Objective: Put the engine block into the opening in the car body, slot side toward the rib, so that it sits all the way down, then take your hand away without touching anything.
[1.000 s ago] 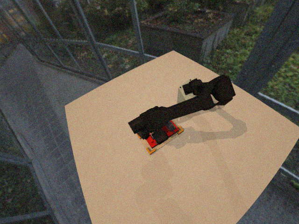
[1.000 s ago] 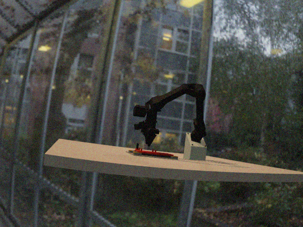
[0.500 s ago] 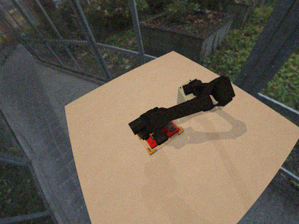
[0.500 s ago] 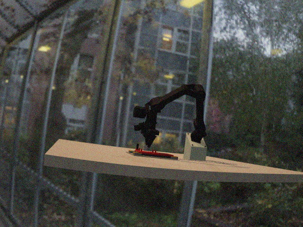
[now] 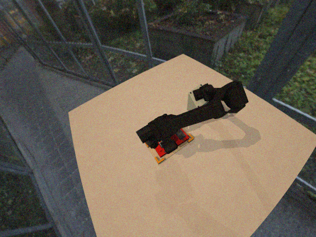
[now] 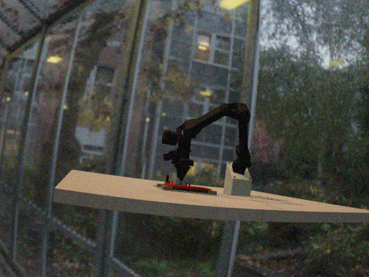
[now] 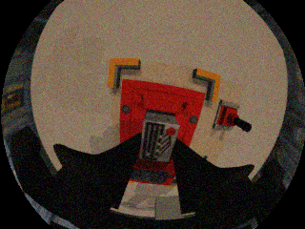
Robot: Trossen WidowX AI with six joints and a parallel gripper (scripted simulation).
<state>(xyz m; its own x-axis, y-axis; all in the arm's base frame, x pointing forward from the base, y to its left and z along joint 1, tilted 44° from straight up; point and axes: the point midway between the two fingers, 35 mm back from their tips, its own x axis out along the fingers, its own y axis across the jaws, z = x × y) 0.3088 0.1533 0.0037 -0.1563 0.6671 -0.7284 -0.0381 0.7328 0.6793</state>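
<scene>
Now: the engine block 1 cm below my gripper tip.
</scene>
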